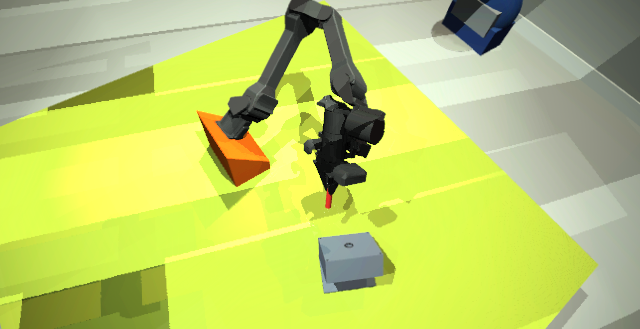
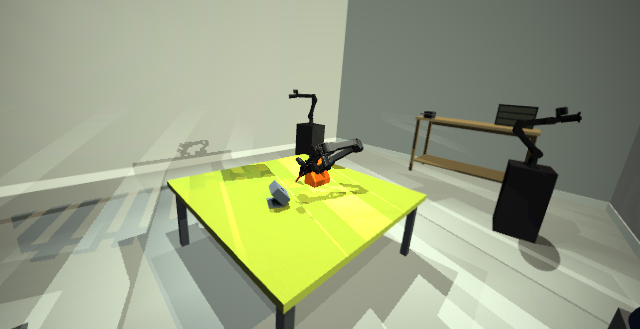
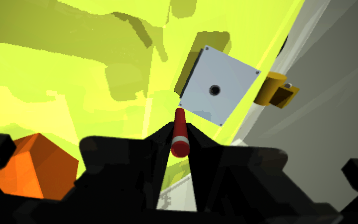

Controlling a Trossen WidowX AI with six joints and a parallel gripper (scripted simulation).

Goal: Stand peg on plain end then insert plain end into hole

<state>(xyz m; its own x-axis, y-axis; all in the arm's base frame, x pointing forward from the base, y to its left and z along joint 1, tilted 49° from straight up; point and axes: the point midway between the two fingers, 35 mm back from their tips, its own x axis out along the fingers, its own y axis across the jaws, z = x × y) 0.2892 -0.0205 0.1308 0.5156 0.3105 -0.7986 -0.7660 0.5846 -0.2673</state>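
Now: the grey sloped panel 130 mm ahead of my gripper tip, 40 mm to the right of it and 80 mm below it. Also, from my gripper tip: red peg: 10 mm behind, 10 mm to the left, 10 mm above.
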